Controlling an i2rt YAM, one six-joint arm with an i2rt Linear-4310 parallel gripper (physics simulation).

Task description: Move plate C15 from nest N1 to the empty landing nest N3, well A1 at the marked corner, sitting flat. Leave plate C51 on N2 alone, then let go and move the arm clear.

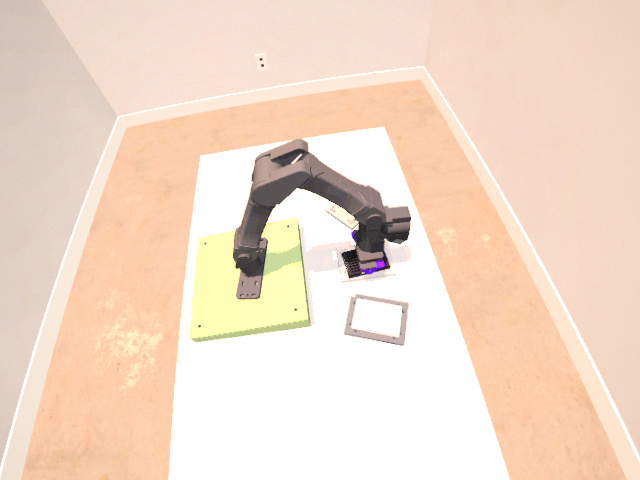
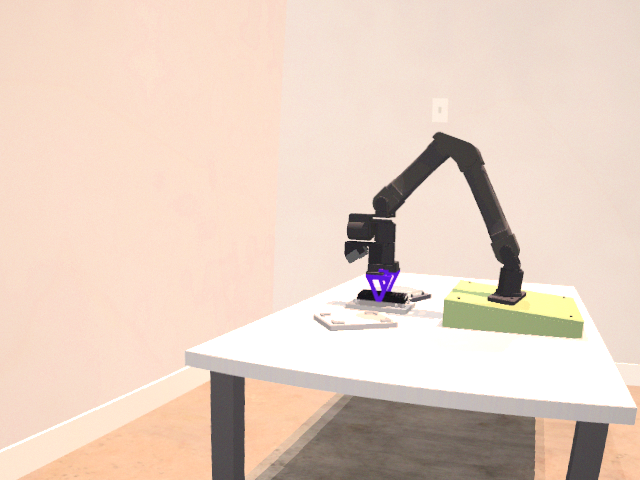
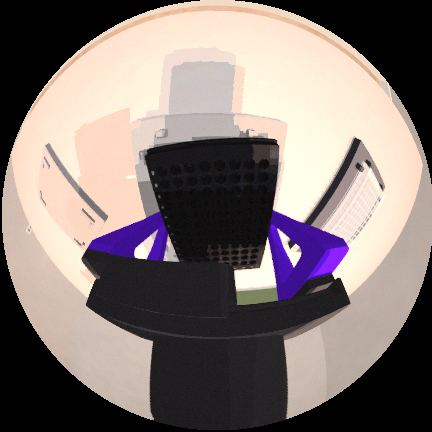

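My gripper (image 1: 370, 266) (image 2: 382, 289) (image 3: 217, 214), with purple fingers, is shut on the long sides of the black well plate C15 (image 1: 353, 263) (image 2: 393, 296) (image 3: 211, 193). It holds the plate level, low over the pale nest N1 (image 1: 345, 279) (image 2: 379, 306) (image 3: 201, 120). I cannot tell if plate and nest touch. The empty grey-rimmed nest N3 (image 1: 351, 314) (image 2: 356, 321) (image 3: 76, 193) lies nearer the table's front. The white plate C51 (image 1: 340, 215) (image 2: 416, 294) (image 3: 356, 197) sits on N2 behind, partly hidden by the arm.
The arm's base stands on a green block (image 1: 227, 310) (image 2: 516, 316) on the left of the white table (image 1: 310, 413) (image 2: 413, 361). The arm's elbow arches high over the table's back half.
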